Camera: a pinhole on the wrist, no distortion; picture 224 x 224 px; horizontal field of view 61.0 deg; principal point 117.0 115.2 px. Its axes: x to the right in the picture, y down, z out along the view. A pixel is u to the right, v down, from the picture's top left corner.
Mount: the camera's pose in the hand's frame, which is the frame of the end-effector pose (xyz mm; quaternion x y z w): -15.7 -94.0 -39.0 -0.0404 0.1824 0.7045 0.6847
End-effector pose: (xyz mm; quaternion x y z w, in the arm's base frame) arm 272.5 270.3 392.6 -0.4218 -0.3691 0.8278 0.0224
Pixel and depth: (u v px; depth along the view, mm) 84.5 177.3 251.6
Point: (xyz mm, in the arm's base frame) 125.5 162.1 542.2
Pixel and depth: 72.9 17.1 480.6
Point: -231.8 188.7 347.8
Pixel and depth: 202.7 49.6 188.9
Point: 164.2 207.2 345.9
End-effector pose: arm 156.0 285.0 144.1 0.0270 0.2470 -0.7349 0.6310
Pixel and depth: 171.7 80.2 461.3
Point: 381.7 2.9 325.3
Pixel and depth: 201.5 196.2 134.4
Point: 192.2 298.3 229.3
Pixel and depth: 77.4 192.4 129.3
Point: 117.1 288.8 272.1
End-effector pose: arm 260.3 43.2 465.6 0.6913 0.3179 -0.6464 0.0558
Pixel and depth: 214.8 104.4 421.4
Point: 140.2 -259.0 269.0
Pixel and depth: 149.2 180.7 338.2
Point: 55.3 -171.9 462.1
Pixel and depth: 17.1 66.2 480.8
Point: -237.6 42.6 256.1
